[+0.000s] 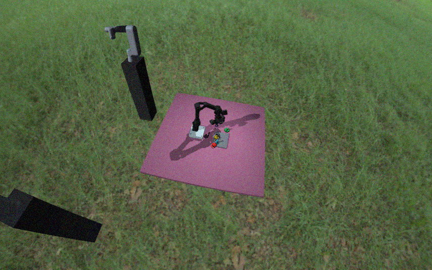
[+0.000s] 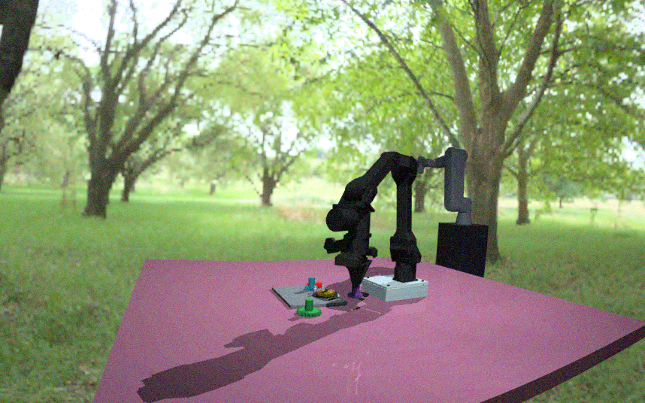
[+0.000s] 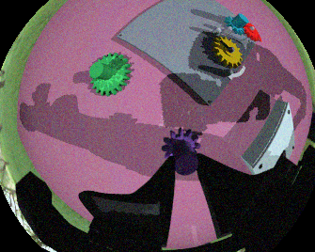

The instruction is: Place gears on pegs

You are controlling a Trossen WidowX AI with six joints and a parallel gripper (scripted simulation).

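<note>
Now: the teal gear 40 mm ahead of my gripper tip, 220 mm to the right of it and 40 mm below it. From my gripper tip the other things lie so: yellow gear: 20 mm ahead, 150 mm to the right, 50 mm below; then green gear: 130 mm ahead, 10 mm to the right, 50 mm below; then purple gear: 10 mm below.
</note>
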